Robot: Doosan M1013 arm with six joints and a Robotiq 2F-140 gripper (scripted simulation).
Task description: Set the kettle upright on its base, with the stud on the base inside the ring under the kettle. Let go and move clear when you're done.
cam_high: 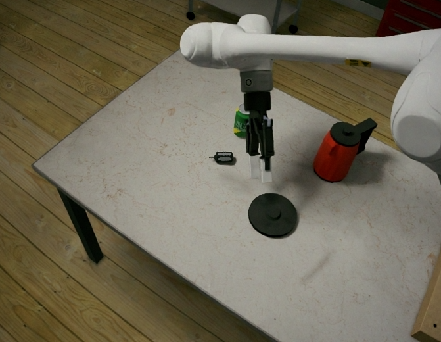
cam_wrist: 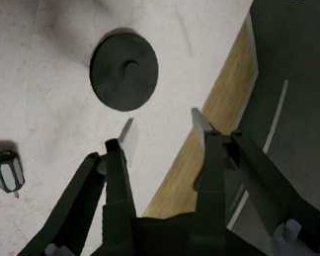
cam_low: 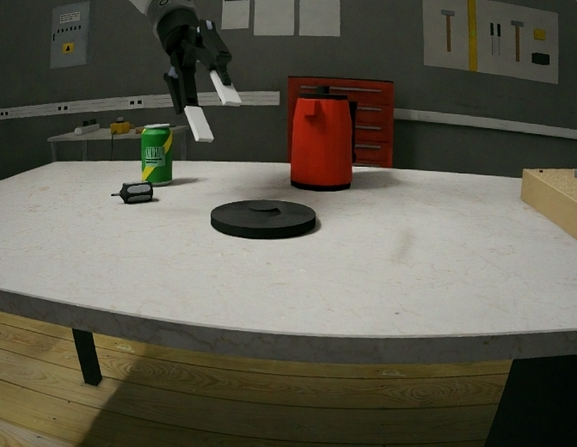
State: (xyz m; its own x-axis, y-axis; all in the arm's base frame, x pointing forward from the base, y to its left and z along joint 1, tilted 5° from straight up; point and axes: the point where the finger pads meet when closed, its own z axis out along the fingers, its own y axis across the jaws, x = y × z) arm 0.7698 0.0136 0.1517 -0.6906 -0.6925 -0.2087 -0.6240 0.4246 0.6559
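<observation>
My gripper is now 190 mm past the red kettle, 290 mm to the left of it and 70 mm above it. Also, from my hand: black round base: 80 mm behind, 20 mm to the left, 150 mm below; black tool: 160 mm ahead, 90 mm to the right, 150 mm below.
</observation>
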